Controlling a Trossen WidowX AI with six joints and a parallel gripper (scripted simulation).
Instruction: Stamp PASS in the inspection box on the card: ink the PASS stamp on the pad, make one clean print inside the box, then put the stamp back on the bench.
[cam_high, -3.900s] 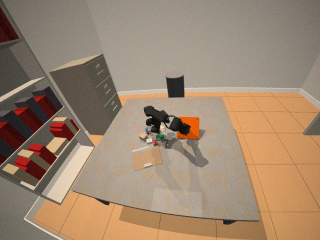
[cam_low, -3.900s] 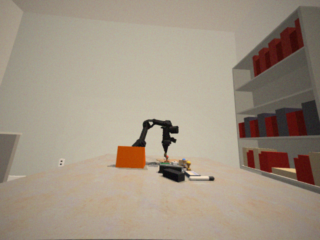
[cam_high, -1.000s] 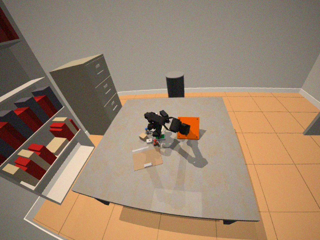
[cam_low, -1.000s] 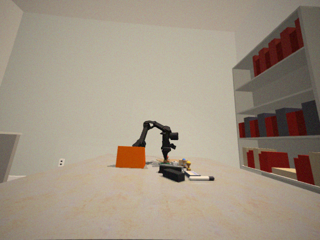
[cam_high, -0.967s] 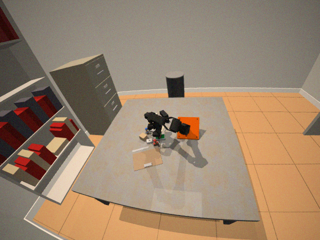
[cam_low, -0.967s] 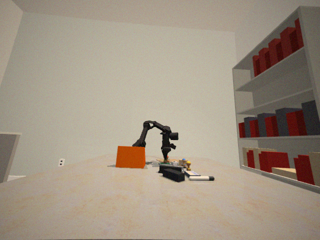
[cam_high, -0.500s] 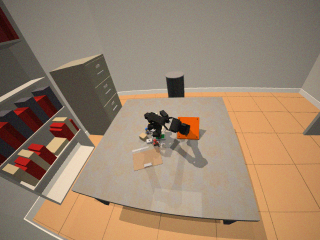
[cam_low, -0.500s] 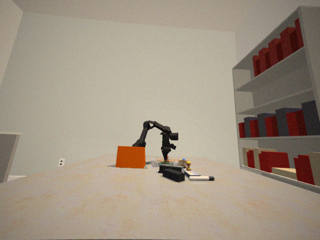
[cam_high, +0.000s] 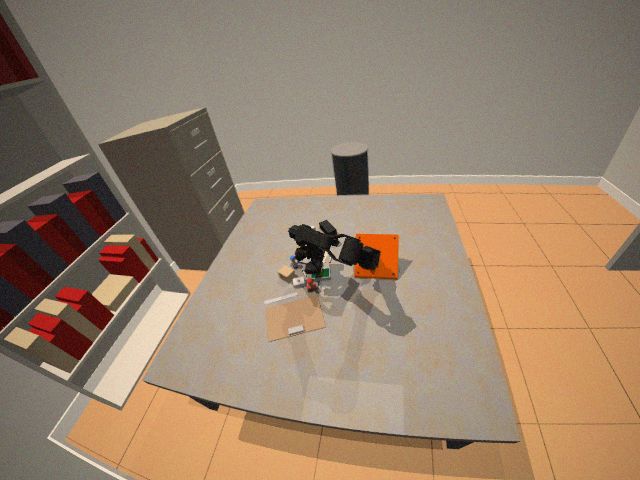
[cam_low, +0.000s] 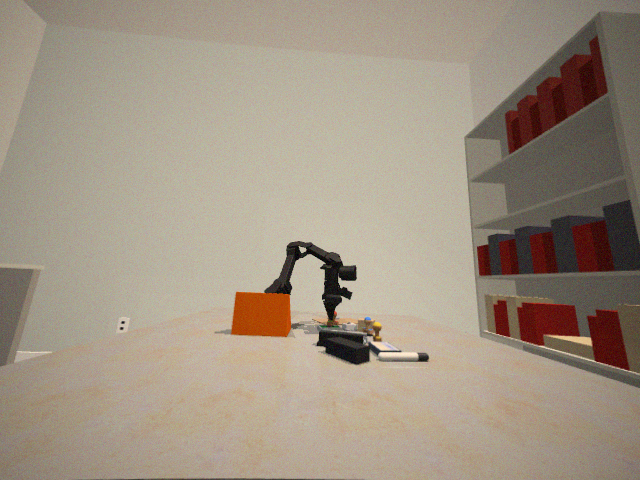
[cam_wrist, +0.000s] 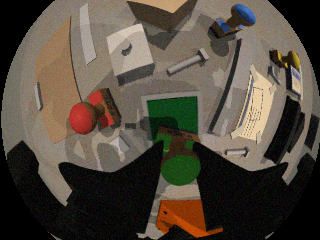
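The green-knobbed stamp lies 10 mm below my gripper tip. The rest, counted from my gripper tip: red-knobbed stamp: 10 mm ahead, 80 mm to the left, 20 mm below; green ink pad: 40 mm below; cream card: 50 mm ahead, 120 mm to the right, 40 mm below.
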